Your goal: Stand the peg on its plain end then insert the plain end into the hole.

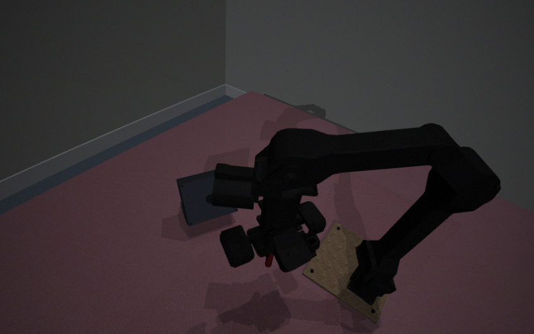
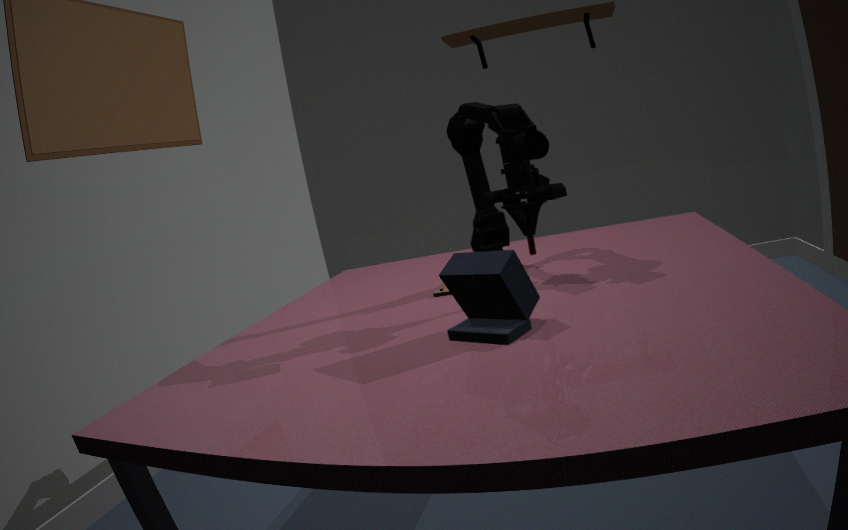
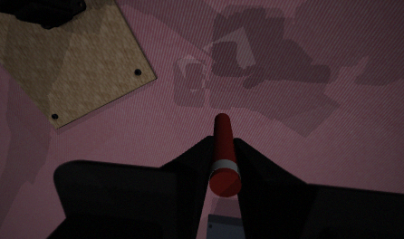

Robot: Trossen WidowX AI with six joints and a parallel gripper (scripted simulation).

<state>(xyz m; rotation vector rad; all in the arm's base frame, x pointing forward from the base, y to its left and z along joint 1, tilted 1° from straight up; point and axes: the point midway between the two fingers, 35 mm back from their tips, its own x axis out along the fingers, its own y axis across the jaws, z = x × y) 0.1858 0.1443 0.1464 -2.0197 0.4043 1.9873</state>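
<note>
Right now my gripper tip is 24 cm short of the sloped panel, 4 cm to the left of it and 4 cm above it. The rest, counted from my gripper tip: peg (2 cm above); flat foot (26 cm ahead, 4 cm to the right, 11 cm below).
</note>
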